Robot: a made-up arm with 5 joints. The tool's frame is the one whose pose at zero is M.
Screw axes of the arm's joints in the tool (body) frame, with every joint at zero. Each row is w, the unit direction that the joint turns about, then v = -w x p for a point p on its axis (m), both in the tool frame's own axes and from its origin. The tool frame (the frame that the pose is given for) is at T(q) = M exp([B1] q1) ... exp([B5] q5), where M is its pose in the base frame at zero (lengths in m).
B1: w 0 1 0 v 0.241 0 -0.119
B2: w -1 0 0 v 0 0.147 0.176
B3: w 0 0 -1 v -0.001 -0.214 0
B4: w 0 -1 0 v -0.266 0 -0.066
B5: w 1 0 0 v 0 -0.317 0.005
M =
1 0 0 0.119
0 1 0 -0.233
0 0 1 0.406
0 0 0 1
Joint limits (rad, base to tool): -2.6..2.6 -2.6..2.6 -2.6..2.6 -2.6..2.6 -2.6..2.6
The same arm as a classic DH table. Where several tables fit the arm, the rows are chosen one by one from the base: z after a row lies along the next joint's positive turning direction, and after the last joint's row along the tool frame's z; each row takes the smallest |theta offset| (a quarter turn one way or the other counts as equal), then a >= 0, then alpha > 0; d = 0 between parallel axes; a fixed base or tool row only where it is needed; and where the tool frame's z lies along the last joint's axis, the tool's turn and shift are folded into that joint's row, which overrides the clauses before.
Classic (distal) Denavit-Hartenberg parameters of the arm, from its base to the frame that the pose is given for. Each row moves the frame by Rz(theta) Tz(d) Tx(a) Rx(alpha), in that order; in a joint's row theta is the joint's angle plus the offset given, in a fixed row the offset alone. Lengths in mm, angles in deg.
base (fixed): d 165.0; theta offset 0.00; a 0.0; alpha -90.00
joint 1: d -57.0; theta offset -90.00; a 94.0; alpha 90.00
joint 2: d 95.0; theta offset -90.00; a 175.0; alpha 90.00
joint 3: d 119.0; theta offset -90.00; a 280.0; alpha -90.00
joint 4: d 6.0; theta offset -90.00; a 51.0; alpha -90.00
joint 5: d -66.0; theta offset 90.00; a 5.0; alpha -90.00
tool (fixed): d 317.0; theta offset -90.00; a 0.0; alpha 0.00
Joint limits (deg, base to tool): -148.97..148.97 -148.97..148.97 -148.97..148.97 -148.97..148.97 -148.97..148.97

